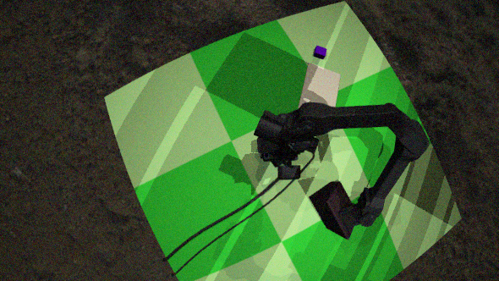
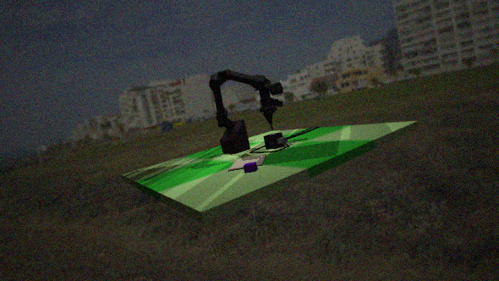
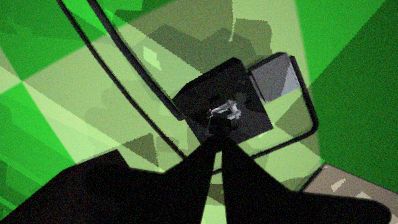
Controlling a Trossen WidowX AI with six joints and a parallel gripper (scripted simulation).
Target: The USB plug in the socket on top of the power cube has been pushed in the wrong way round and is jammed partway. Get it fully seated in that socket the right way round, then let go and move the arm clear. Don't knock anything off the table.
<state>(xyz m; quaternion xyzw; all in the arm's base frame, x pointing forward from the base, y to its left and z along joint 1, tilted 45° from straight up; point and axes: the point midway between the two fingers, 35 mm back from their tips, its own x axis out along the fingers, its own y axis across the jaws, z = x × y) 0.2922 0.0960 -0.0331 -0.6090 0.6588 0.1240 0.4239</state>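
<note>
The usb plug is 2 cm below my gripper tip. Round my gripper tip: purple cube (38 cm to the right, 32 cm ahead, 12 cm below); silver-framed socket (7 cm below); pale flat sheet (29 cm to the right, 16 cm ahead, 13 cm below).
</note>
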